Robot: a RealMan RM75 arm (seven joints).
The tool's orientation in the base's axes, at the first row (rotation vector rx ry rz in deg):
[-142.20 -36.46 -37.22]
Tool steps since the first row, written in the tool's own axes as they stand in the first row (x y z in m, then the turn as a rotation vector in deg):
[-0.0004 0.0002 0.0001 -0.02 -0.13 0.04]
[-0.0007 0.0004 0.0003 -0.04 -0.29 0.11]
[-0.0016 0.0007 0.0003 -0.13 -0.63 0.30]
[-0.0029 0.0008 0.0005 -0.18 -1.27 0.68]
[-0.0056 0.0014 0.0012 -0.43 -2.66 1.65]
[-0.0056 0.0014 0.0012 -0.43 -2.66 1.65]
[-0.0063 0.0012 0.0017 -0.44 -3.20 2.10]
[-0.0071 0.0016 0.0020 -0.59 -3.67 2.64]
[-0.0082 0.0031 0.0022 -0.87 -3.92 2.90]
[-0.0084 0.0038 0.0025 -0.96 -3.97 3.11]
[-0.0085 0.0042 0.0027 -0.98 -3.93 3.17]
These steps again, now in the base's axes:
[-0.0002 -0.0002 -0.0004 -0.07 0.12 0.00]
[-0.0002 -0.0004 -0.0007 -0.15 0.27 -0.01]
[-0.0008 -0.0009 -0.0013 -0.35 0.61 -0.09]
[-0.0017 -0.0012 -0.0022 -0.61 1.30 -0.19]
[-0.0032 -0.0021 -0.0045 -1.25 2.84 -0.60]
[-0.0032 -0.0021 -0.0045 -1.25 2.84 -0.60]
[-0.0037 -0.0019 -0.0052 -1.41 3.50 -0.77]
[-0.0040 -0.0023 -0.0060 -1.61 4.12 -1.10]
[-0.0040 -0.0037 -0.0072 -1.88 4.37 -1.37]
[-0.0037 -0.0041 -0.0078 -1.91 4.50 -1.56]
[-0.0035 -0.0043 -0.0081 -1.88 4.50 -1.64]

